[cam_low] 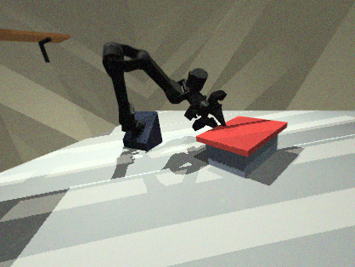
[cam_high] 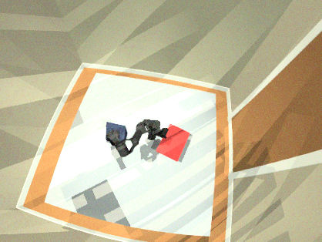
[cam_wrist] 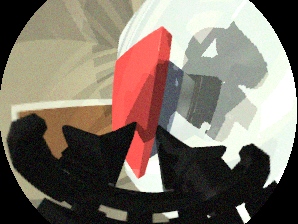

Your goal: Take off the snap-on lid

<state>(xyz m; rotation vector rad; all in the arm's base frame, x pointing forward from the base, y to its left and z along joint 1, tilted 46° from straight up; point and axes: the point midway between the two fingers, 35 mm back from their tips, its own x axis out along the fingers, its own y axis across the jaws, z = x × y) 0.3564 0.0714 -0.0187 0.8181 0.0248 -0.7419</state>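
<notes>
Right now my gripper tip is 70 mm short of the red lid and 20 mm to the left of it. Also, from my gripper tip: storage box (70 mm ahead, 40 mm below, 20 mm to the right).
</notes>
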